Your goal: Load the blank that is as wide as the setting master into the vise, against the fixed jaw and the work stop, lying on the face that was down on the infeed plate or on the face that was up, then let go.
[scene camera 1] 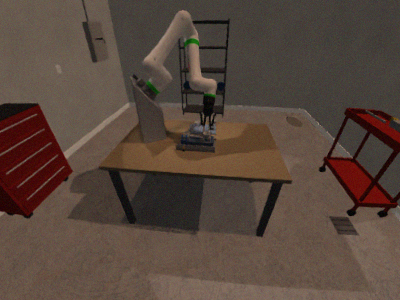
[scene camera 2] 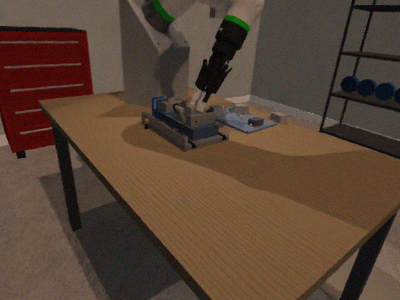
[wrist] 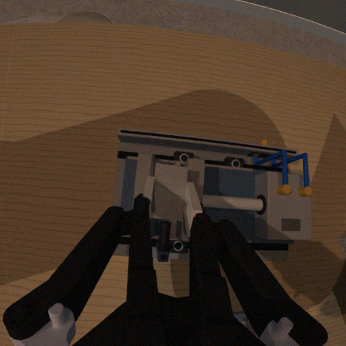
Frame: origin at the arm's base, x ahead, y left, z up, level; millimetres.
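Where they show: gripper, fingertip midpoint: (scene camera 1: pixel 206 134) (scene camera 2: pixel 195 109); arm's base, link origin: (scene camera 1: pixel 146 94) (scene camera 2: pixel 154 18).
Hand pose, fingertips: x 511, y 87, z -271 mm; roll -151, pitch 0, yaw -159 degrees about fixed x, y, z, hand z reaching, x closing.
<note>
Each offset is from my fingertips to the top centre of the thing.
My gripper (scene camera 1: pixel 207 127) (scene camera 2: pixel 200 103) (wrist: pixel 168 189) points down at the vise @[dx -66, dy -26, dz -7 mm] (scene camera 1: pixel 196 147) (scene camera 2: pixel 202 131) (wrist: pixel 230 180) and is shut on a grey blank (wrist: pixel 170 182). In the wrist view the blank lies between the fixed jaw (wrist: pixel 145 169) on the left and the moving jaw (wrist: pixel 197 172) on the right, its top face toward the camera. The dark work stop (wrist: pixel 164 234) is near the blank's lower end; contact there and the seating underneath are hidden. In scene camera 2 the blank is mostly hidden by fingers and jaws.
Behind the vise is the blue infeed plate @[dx -173, dy +240, dz -98 mm] (scene camera 2: pixel 247 126), with a dark block @[dx -94, dy +278, dz -74 mm] (scene camera 2: pixel 255 121) and light blocks @[dx -253, dy +276, dz -62 mm] (scene camera 2: pixel 241 108) on it. Another grey block @[dx -149, dy +409, dz -74 mm] (scene camera 2: pixel 278 117) stands beyond its edge. Blue bent pipes (scene camera 2: pixel 154 106) (wrist: pixel 285 167) rise at the vise's screw end.
</note>
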